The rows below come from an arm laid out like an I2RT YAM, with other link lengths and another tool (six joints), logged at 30 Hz.
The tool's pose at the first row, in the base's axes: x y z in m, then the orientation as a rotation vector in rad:
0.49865, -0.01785, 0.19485, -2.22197, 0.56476, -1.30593
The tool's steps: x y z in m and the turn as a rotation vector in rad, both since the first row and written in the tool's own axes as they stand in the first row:
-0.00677, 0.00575, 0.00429, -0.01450, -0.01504, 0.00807
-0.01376, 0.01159, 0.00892, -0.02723, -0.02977, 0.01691
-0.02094, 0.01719, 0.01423, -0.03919, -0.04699, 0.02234
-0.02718, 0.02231, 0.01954, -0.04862, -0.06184, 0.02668
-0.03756, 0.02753, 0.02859, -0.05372, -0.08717, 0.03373
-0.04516, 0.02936, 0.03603, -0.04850, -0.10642, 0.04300
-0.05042, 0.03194, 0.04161, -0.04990, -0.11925, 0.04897
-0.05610, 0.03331, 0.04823, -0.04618, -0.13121, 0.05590
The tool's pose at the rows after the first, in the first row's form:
0.49880, -0.01760, 0.18499, -2.23711, 0.57879, -1.28393
0.49914, -0.01722, 0.17479, -2.25002, 0.59233, -1.26175
0.50002, -0.01640, 0.16431, -2.26535, 0.60076, -1.23818
0.50137, -0.01575, 0.15477, -2.27790, 0.60696, -1.21791
0.50415, -0.01201, 0.14080, -2.29042, 0.60854, -1.18380
0.50710, -0.00753, 0.13143, -2.29013, 0.60666, -1.15634
0.50939, -0.00538, 0.12398, -2.29382, 0.60894, -1.13791
0.51253, -0.00181, 0.11654, -2.29236, 0.60855, -1.12034

